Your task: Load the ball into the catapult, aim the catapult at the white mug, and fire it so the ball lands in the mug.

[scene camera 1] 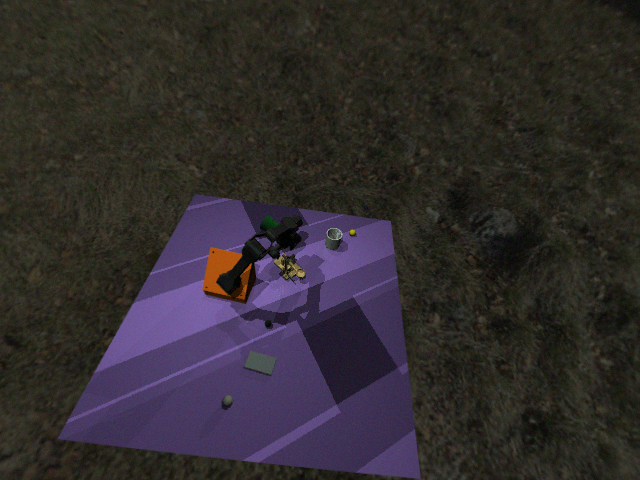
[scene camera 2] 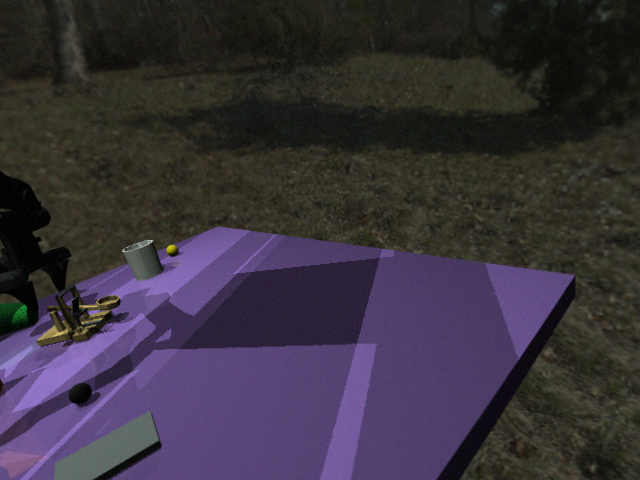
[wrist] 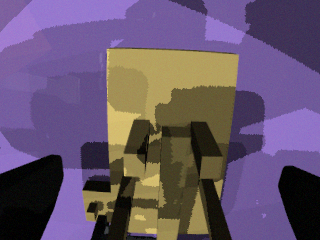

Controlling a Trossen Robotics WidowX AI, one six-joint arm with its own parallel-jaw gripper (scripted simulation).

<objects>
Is my gripper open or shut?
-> Open.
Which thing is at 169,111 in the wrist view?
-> A wooden catapult.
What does my gripper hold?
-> Nothing.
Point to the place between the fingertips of my gripper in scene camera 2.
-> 50,301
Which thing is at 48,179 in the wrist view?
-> My gripper.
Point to a wooden catapult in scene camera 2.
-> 80,328
</objects>
